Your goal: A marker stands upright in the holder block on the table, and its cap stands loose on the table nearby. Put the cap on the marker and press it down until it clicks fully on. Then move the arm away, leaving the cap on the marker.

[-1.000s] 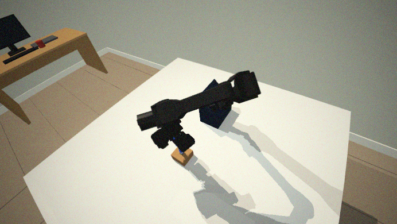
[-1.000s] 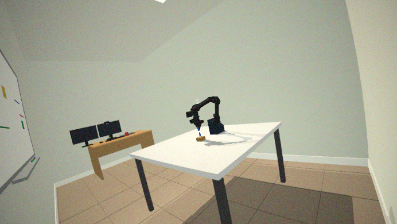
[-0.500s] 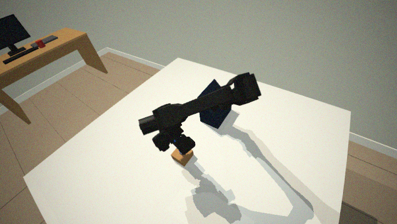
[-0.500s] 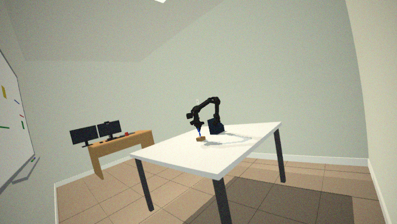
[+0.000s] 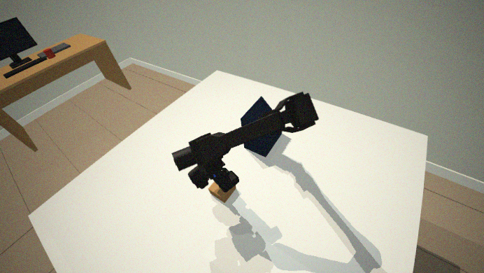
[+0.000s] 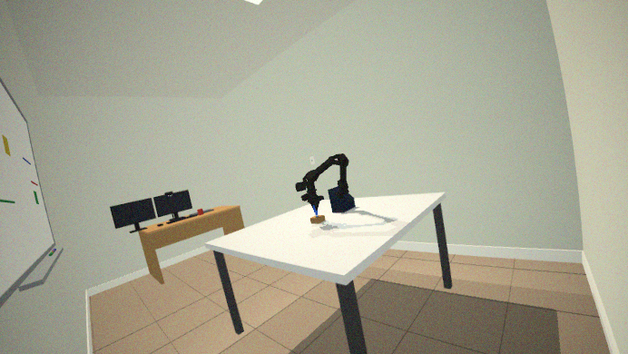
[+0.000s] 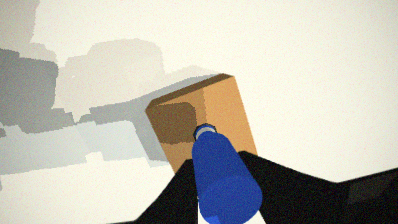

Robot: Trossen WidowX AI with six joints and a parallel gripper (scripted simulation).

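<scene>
My gripper tip is now 70 mm above the holder block. Round my gripper tip: blue marker cap (10 mm above).
</scene>
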